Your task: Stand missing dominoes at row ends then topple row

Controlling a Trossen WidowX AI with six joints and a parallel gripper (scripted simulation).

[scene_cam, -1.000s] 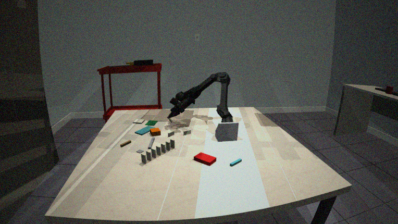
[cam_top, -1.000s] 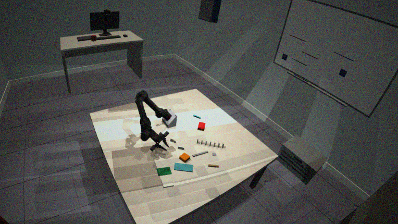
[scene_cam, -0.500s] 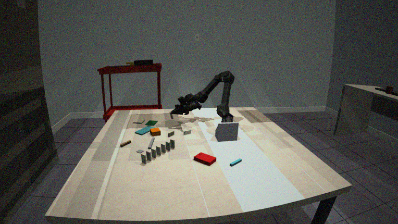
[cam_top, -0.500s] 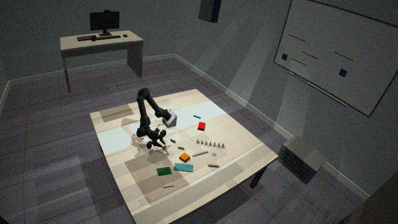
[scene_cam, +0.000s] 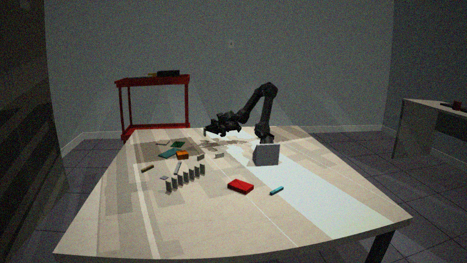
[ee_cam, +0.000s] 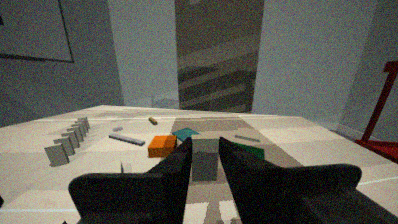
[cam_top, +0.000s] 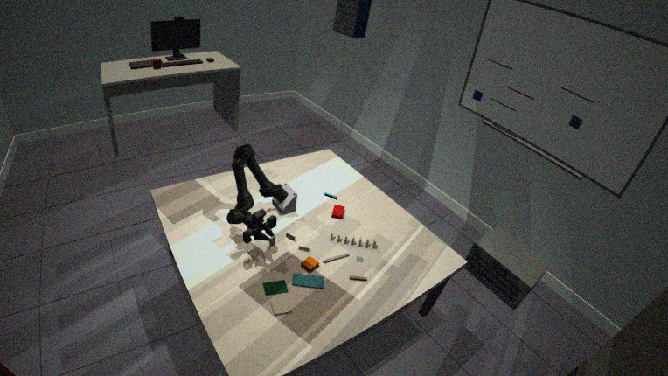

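The orange block is 13 cm ahead of my gripper tip, 12 cm to the left of it and 11 cm below it. From my gripper tip the other things lie so: teal card (20 cm ahead, 7 cm to the left, 12 cm below); white card (26 cm ahead, 11 cm to the right, 11 cm below); green card (16 cm ahead, 8 cm to the right, 12 cm below).
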